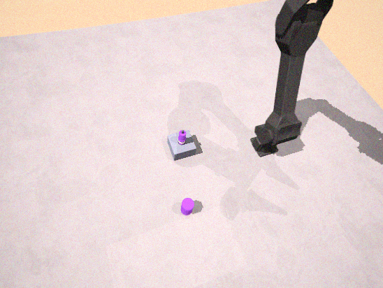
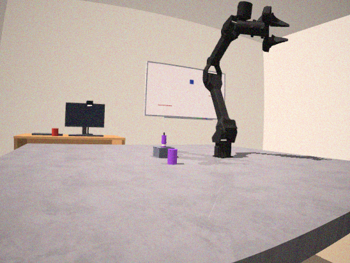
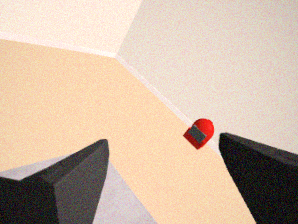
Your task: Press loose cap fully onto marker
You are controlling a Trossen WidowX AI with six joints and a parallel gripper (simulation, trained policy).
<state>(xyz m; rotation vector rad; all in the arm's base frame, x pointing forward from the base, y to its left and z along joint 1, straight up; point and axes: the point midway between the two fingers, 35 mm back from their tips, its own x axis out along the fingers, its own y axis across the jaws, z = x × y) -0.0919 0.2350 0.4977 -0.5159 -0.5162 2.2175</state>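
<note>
The purple cap is 470 mm below my gripper tip, 400 mm ahead of it and 150 mm to the right of it. Also, from my gripper tip: grey holder block (470 mm below, 350 mm ahead, 330 mm to the right).
</note>
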